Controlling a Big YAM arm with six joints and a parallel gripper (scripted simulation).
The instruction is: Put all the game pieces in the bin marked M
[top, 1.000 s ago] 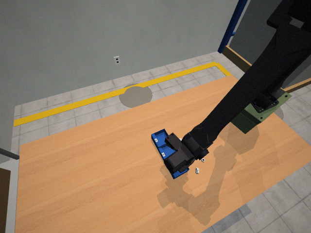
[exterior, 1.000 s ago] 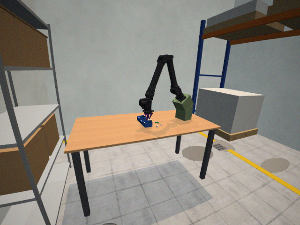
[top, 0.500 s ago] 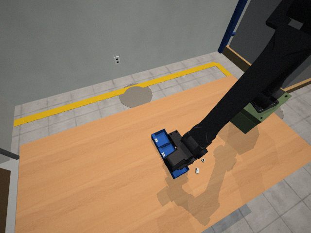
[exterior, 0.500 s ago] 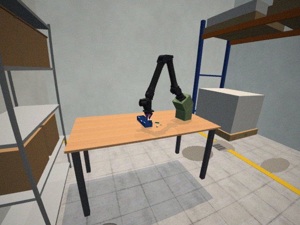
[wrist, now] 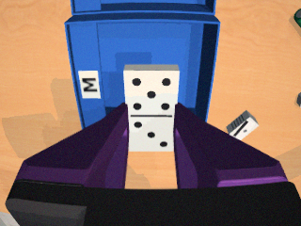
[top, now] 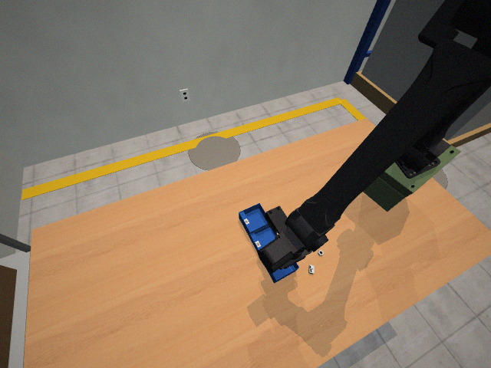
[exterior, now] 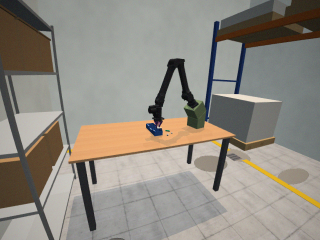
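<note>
The blue bin lies 20 mm ahead of my hand, 80 mm to the right of it and 50 mm below it. Round my hand: green cylinder: 120 mm behind, 60 mm to the right, 70 mm below; then white domino: right at my hand; then grey nut: 140 mm behind, 70 mm below.
</note>
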